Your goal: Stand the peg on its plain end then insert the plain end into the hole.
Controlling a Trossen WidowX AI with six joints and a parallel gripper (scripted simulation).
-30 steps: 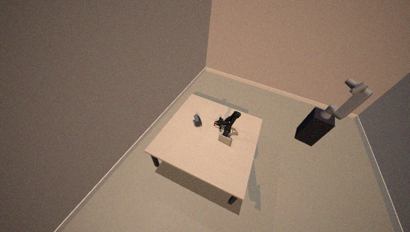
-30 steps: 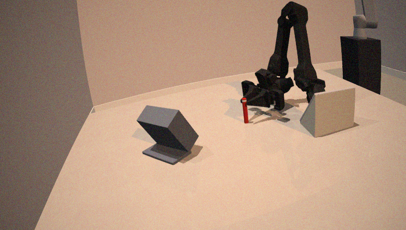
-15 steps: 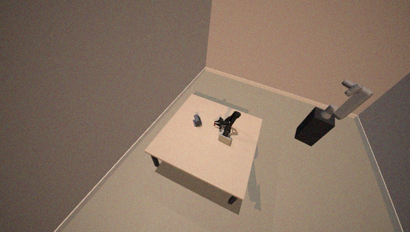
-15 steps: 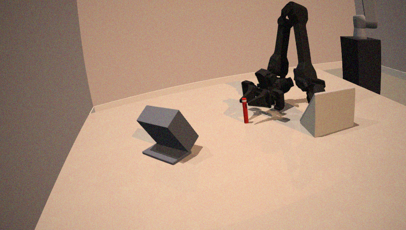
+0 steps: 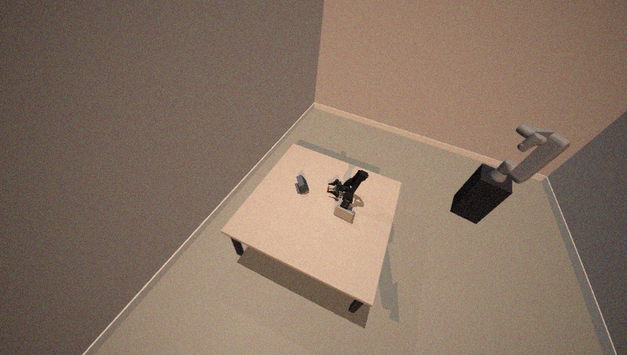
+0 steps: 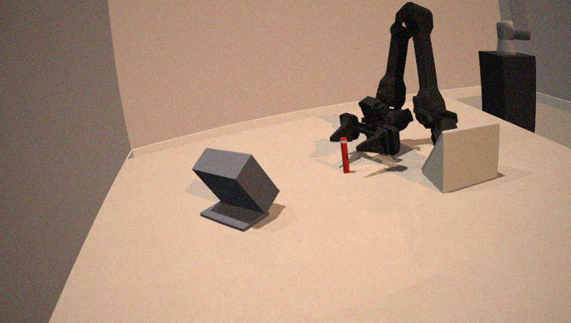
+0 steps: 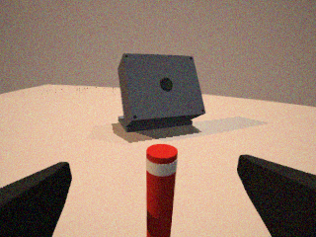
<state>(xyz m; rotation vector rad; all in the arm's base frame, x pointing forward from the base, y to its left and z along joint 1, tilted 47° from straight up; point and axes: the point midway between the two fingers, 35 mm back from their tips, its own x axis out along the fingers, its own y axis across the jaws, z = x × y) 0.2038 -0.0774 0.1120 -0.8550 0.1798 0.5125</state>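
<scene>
The red peg lies 10 mm below my gripper tip. Also, from my gripper tip: grey sloped panel: 230 mm ahead, 110 mm to the left; then panel foot plate: 240 mm ahead, 120 mm to the left, 70 mm below.
</scene>
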